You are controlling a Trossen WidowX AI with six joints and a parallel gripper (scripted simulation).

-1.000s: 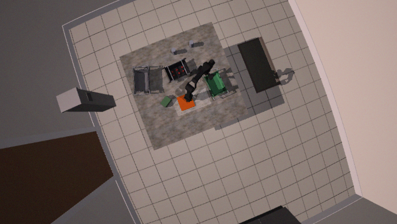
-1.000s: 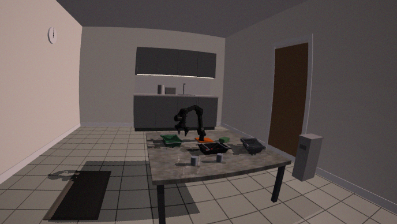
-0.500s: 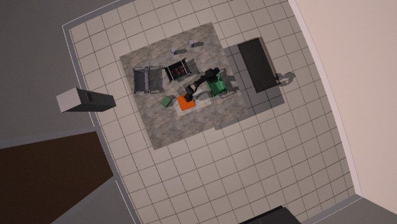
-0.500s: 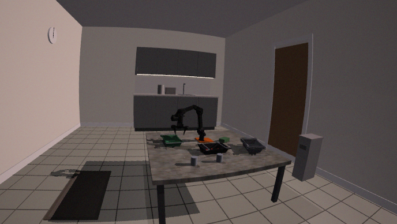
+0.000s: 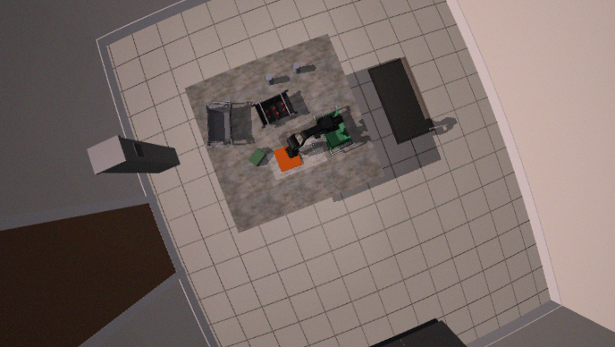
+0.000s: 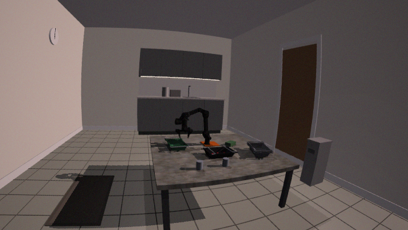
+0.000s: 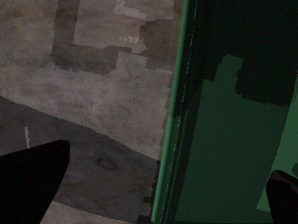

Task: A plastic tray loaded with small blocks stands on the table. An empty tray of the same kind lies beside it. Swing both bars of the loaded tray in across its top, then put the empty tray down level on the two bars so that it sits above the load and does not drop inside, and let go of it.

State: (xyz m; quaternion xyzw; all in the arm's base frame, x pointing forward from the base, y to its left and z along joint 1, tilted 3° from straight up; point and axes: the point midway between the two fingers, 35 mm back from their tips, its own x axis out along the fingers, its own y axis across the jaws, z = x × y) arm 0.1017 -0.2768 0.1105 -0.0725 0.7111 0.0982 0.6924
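My gripper tip is 20 mm short of the green tray, 90 mm to the left of it and 50 mm above it. From my gripper tip the other things lie so: green block (80 mm behind, 550 mm to the left, 80 mm below).
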